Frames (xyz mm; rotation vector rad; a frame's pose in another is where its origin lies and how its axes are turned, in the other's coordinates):
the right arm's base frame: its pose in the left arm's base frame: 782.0 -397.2 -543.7 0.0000 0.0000 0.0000
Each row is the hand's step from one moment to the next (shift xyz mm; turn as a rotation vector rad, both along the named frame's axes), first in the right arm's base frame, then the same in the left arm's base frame.
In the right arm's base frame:
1: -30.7 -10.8 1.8 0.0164 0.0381 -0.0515
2: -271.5 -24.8 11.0 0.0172 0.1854 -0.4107
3: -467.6 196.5 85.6 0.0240 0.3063 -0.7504
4: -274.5 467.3 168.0 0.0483 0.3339 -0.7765
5: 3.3 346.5 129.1 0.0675 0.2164 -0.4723
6: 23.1 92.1 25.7 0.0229 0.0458 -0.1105
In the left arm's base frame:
1: -30.7 -10.8 1.8 0.0164 0.0381 -0.0515
2: -271.5 -24.8 11.0 0.0172 0.1854 -0.4107
3: -467.6 196.5 85.6 0.0240 0.3063 -0.7504
4: -274.5 467.3 168.0 0.0483 0.3339 -0.7765
5: 3.3 346.5 129.1 0.0675 0.2164 -0.4723
6: 23.1 92.1 25.7 0.0229 0.0458 -0.1105

